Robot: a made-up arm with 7 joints. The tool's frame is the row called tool. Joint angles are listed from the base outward.
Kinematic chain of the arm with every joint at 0, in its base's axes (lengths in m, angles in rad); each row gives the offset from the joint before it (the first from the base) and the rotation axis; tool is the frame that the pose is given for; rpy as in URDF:
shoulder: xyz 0 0 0.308 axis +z
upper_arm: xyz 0 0 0 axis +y
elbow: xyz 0 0 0.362 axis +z
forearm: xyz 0.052 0 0 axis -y
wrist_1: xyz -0.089 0 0.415 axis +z
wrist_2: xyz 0 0 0 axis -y
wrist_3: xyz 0.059 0 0 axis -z
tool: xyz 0 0 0 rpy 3.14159 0 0
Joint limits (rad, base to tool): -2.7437..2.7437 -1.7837..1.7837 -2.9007..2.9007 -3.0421..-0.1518 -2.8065..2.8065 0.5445..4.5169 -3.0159..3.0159
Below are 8 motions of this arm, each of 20 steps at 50 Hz.
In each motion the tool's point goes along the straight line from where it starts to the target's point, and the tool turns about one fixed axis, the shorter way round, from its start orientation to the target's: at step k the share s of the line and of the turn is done. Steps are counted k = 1, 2, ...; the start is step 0. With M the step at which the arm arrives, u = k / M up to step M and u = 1 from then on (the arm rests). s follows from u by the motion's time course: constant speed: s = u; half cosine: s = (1 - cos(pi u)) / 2; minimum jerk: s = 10 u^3 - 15 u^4 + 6 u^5.
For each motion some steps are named. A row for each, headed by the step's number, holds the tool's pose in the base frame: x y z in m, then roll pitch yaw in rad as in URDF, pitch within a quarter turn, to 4 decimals.
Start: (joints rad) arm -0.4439 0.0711 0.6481 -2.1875 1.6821 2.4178 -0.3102
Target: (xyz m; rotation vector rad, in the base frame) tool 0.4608 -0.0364 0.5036 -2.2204 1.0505 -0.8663
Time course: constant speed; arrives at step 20
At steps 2, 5, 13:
2: 0.4781 0.0394 0.4527 -2.0218 0.2014 -0.7030
5: 0.4752 0.0268 0.4612 -2.0859 0.1211 -0.7685
13: 0.4675 -0.0069 0.4838 -2.2303 -0.1100 -0.9175

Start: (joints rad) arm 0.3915 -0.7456 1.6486 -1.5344 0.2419 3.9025 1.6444
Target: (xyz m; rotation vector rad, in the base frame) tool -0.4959 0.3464 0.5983 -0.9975 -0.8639 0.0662
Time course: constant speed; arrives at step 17
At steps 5, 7, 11, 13, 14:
5: -0.4940 0.2795 0.6450 -0.9736 -0.5060 0.5366
7: -0.4943 0.2907 0.6372 -1.0182 -0.5302 0.5364
11: -0.4949 0.3130 0.6217 -1.1095 -0.5785 0.5401
13: -0.4953 0.3241 0.6139 -1.1564 -0.6025 0.5440
14: -0.4954 0.3297 0.6100 -1.1801 -0.6144 0.5464

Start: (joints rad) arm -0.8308 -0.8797 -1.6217 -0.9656 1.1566 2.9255 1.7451
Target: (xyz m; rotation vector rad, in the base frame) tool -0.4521 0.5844 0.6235 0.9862 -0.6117 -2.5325
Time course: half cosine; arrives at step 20
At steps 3, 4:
3: -0.6309 0.2236 0.6946 0.8778 0.8075 -1.7204
4: -0.6231 0.2393 0.6915 0.8621 0.8011 -1.7612

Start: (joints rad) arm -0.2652 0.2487 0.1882 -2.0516 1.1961 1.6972 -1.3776
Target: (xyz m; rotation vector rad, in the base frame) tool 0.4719 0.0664 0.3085 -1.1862 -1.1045 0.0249
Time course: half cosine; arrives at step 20
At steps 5, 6, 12, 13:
5: 0.5389 -0.0388 0.3872 -1.9138 -0.6256 0.3815
6: 0.5343 -0.0314 0.3817 -1.8935 -0.6300 0.4116
12: 0.4990 0.0238 0.3404 -1.7452 -0.6781 0.6372
13: 0.4933 0.0328 0.3337 -1.7221 -0.6883 0.6736

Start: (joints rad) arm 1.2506 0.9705 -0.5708 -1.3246 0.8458 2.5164 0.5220
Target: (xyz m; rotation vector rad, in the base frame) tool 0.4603 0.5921 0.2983 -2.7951 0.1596 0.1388
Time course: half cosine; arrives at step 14
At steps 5, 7, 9, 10, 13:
5: 0.4757 0.5763 0.3268 -2.7657 -0.0954 -0.1535
7: 0.4711 0.5811 0.3182 -2.7797 -0.0320 -0.1347
9: 0.4664 0.5859 0.3096 -2.7925 0.0317 -0.1169
10: 0.4644 0.5880 0.3058 -2.7978 0.0596 -0.1093
13: 0.4606 0.5918 0.2988 -2.8070 0.1114 -0.0956

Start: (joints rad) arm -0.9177 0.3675 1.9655 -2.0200 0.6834 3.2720 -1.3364
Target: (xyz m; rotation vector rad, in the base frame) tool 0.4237 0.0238 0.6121 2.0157 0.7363 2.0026
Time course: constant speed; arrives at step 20
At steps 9, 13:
9: 0.3795 0.1756 0.6315 1.9528 -1.1183 1.8916
13: 0.3956 0.1204 0.6245 1.8574 -1.0964 1.8101

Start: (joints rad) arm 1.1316 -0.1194 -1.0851 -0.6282 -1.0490 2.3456 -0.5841
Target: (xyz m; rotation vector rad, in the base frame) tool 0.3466 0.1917 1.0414 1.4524 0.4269 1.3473
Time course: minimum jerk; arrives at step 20
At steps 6, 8, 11, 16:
6: 0.2150 -0.0024 1.1032 1.2133 -0.5020 1.0701
8: 0.2393 0.0334 1.0918 1.2372 -0.5041 1.0976
11: 0.2826 0.0973 1.0715 1.2799 -0.5092 1.1464
16: 0.3375 0.1783 1.0457 1.3336 -0.5184 1.2081

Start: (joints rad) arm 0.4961 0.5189 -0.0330 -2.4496 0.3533 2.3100 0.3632
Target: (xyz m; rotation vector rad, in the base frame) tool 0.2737 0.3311 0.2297 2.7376 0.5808 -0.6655
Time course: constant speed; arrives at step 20
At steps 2, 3, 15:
2: 0.3778 0.1938 0.1732 2.9290 0.6207 -0.2311
3: 0.3721 0.2014 0.1763 2.9330 0.6150 -0.1964
15: 0.3026 0.2930 0.2140 2.9601 0.5399 0.2084

